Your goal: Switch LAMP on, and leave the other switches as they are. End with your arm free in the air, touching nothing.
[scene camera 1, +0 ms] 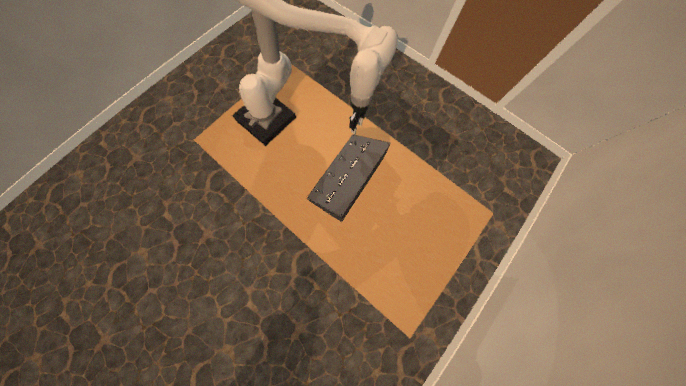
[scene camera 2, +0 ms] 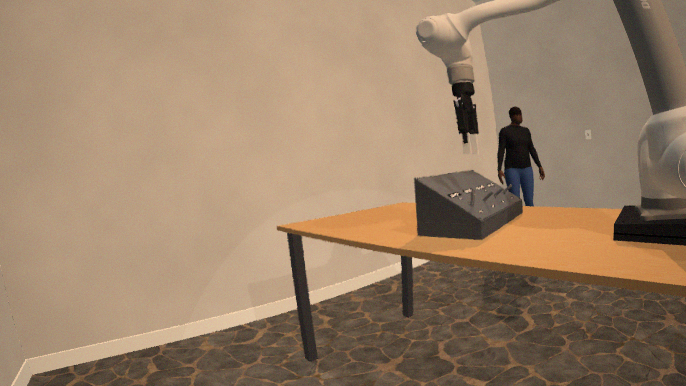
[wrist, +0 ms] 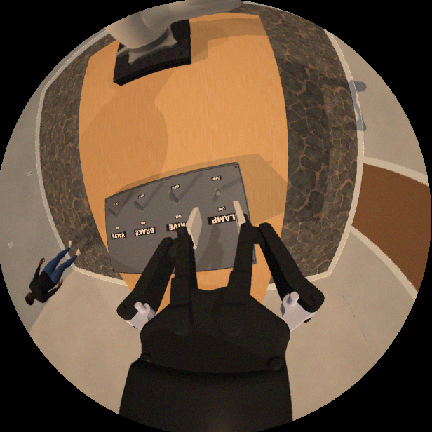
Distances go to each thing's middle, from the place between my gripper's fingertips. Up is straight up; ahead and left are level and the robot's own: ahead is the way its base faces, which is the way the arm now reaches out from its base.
My gripper is now 180 mm to the left of the dark grey switch panel (scene camera 2: 443, 202), 180 mm above it and 70 mm short of it.
